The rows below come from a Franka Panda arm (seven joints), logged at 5 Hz.
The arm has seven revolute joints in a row. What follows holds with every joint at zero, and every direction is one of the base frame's. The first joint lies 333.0 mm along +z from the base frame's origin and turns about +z. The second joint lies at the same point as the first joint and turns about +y. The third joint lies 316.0 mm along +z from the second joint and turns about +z. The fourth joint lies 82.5 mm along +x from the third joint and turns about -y. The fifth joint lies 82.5 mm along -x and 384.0 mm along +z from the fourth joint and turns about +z. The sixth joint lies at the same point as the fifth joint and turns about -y. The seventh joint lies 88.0 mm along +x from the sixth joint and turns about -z. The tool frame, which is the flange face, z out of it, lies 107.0 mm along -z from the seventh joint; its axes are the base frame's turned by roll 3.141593, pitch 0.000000 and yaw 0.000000 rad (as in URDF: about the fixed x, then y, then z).
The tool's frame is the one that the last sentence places.
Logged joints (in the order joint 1, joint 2, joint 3, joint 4, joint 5, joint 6, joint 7), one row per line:
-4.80, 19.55, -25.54, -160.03, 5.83, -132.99, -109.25
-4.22, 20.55, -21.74, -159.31, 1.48, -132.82, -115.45
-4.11, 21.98, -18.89, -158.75, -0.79, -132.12, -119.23
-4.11, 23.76, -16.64, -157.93, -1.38, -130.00, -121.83
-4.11, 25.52, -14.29, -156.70, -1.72, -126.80, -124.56
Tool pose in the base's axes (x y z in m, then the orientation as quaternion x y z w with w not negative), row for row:
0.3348, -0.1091, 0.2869, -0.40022, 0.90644, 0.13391, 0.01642
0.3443, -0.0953, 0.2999, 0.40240, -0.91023, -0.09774, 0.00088
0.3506, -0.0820, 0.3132, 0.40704, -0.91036, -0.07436, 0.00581
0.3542, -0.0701, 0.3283, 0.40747, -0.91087, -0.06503, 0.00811
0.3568, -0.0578, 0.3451, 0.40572, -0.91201, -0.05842, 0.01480
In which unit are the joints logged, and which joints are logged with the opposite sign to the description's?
The joints are logged in degrees. Opposite sign: joint 1, joint 2, joint 6, joint 7.
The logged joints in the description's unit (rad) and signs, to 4 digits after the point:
0.0838, -0.3412, -0.4458, -2.7931, 0.1018, 2.3211, 1.9068
0.0737, -0.3587, -0.3794, -2.7805, 0.0258, 2.3181, 2.0150
0.0717, -0.3836, -0.3297, -2.7707, -0.0138, 2.3059, 2.0810
0.0717, -0.4147, -0.2904, -2.7564, -0.0241, 2.2689, 2.1263
0.0717, -0.4454, -0.2494, -2.7349, -0.0300, 2.2131, 2.1740

